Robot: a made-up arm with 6 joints.
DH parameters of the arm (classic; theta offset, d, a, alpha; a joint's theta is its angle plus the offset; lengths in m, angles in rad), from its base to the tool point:
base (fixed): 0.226 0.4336 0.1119 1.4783
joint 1: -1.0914 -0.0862 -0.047 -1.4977
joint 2: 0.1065 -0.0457 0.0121 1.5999
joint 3: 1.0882 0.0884 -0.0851 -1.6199
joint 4: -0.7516 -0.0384 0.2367 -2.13
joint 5: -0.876 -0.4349 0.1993 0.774
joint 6: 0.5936 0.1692 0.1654 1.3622
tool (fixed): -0.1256 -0.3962 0 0
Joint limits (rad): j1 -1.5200..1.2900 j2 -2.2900..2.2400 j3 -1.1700..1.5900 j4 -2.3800..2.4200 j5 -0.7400..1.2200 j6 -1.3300..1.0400
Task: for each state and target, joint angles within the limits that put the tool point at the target. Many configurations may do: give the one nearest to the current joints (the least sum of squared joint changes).
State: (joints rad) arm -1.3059 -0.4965 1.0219 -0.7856 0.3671 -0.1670
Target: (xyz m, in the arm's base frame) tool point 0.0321 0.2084 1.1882
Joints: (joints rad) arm -0.7140 -1.3855 1.0422 -0.7611 -0.2579 -0.6704
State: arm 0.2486 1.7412 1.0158 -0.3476 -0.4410 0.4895
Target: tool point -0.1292 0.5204 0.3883
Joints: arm -0.0403 2.2400 1.5900 -0.6237 0.3100 0.7924
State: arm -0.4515 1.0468 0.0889 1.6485 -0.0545 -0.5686
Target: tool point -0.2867 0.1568 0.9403
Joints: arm 0.0438 0.9995 0.2663 2.2590 -0.0906 -0.7425
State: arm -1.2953 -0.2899 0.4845 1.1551 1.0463 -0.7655
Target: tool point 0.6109 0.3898 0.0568
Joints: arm -1.2567 -0.2962 0.6705 1.4143 0.8278 -1.2789
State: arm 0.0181 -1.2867 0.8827 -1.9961 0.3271 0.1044
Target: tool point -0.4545 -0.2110 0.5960
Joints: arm -0.3404 -1.4841 0.6824 -1.7642 0.2107 0.0610
